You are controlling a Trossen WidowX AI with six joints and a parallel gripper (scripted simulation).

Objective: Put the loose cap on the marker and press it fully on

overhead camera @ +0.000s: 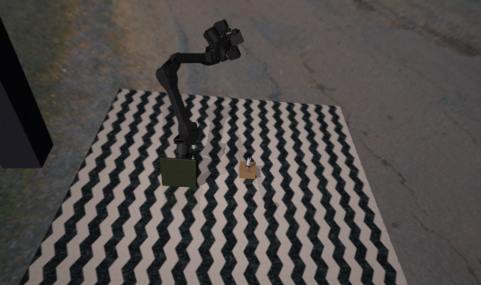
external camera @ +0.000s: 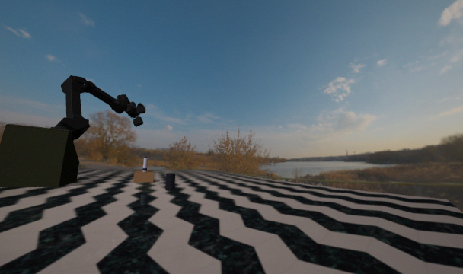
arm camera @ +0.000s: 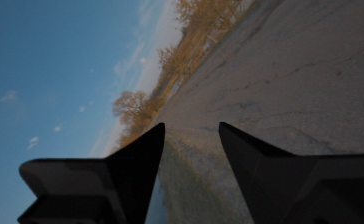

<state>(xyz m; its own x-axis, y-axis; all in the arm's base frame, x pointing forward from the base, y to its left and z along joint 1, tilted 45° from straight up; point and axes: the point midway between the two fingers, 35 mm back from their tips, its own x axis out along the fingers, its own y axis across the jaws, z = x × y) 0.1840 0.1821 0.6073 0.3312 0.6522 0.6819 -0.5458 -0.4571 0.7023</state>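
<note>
The dark cap is 750 mm to the right of my gripper tip, 390 mm below it and 130 mm ahead of it. Round my gripper tip: holder block: 550 mm to the right, 390 mm below, 70 mm ahead.
</note>
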